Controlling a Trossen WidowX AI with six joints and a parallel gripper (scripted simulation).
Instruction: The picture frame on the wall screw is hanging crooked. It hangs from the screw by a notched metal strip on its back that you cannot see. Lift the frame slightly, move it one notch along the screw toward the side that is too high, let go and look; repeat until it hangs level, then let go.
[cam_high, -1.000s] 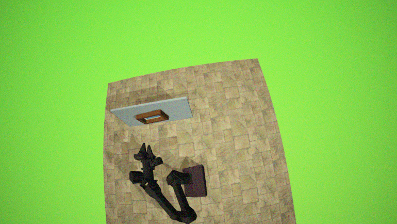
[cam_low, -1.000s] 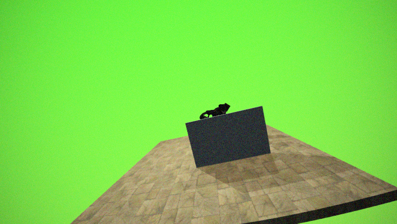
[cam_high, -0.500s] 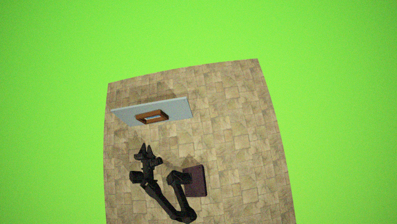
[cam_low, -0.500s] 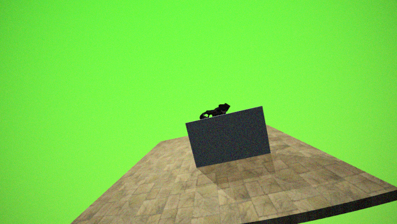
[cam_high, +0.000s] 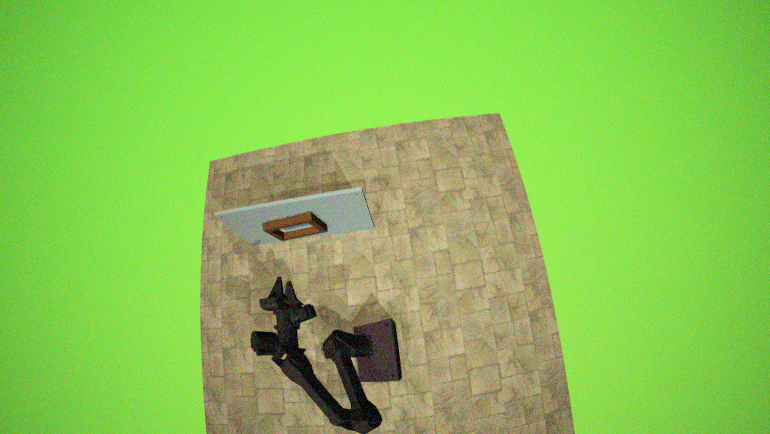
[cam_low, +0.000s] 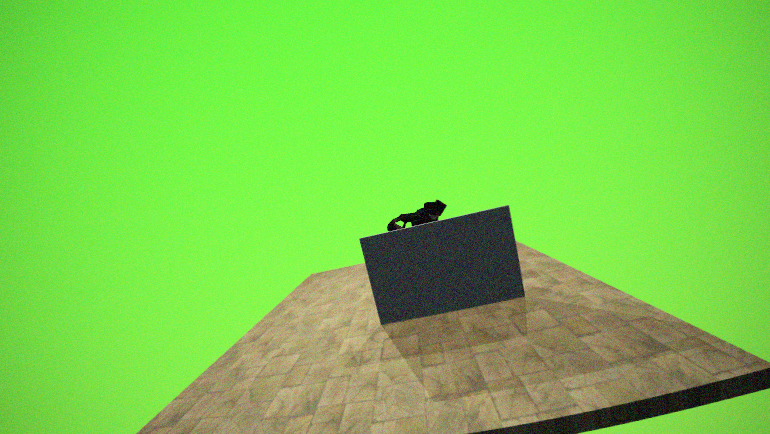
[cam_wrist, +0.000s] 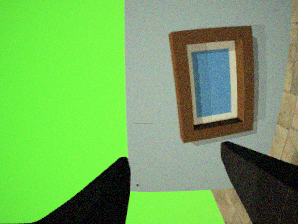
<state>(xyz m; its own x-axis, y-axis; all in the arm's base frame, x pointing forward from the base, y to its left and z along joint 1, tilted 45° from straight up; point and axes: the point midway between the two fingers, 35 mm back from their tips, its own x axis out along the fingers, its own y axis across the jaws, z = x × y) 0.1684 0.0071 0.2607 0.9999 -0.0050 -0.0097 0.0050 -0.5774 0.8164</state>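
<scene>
The picture frame is 200 mm ahead of my gripper tip, 90 mm below it and 10 mm to the right of it. From my gripper tip the other things lie so: wall panel (210 mm ahead, 100 mm below, 20 mm to the right).
</scene>
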